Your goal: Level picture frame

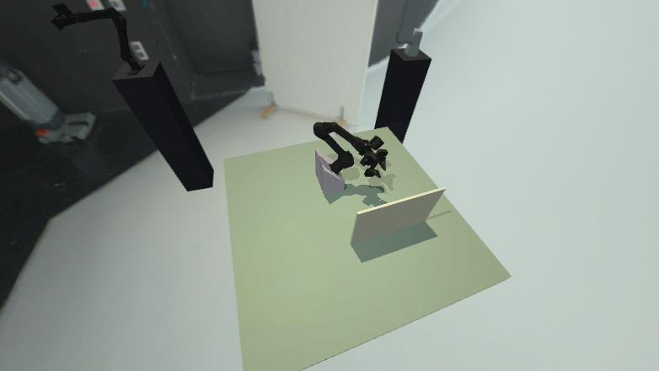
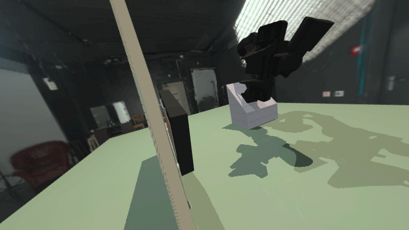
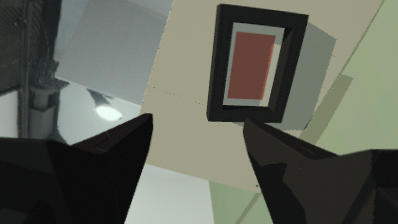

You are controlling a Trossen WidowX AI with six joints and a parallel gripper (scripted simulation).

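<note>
My gripper tip is now 200 mm short of the picture frame, 90 mm above it and 10 mm to the left of it. Round my gripper tip: wall panel: 210 mm ahead, 90 mm below.
</note>
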